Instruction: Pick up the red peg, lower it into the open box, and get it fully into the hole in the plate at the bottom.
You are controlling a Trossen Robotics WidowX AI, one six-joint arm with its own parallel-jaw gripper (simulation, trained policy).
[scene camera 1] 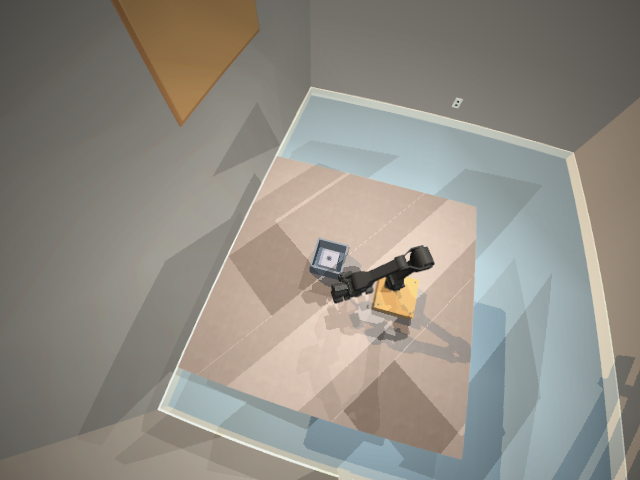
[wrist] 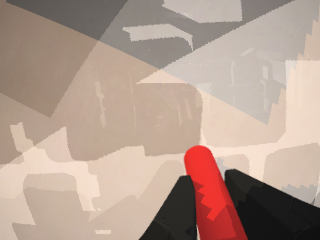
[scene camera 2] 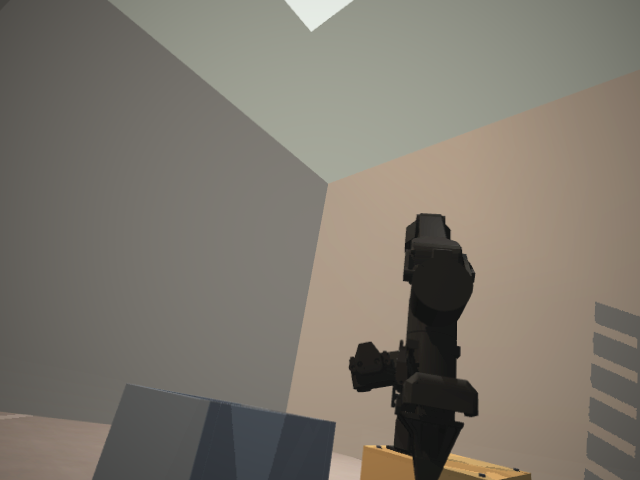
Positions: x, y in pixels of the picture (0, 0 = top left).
Labels:
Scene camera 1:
grey box: 321, 243
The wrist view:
gripper: 207, 182
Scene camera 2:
grey box: 151, 426

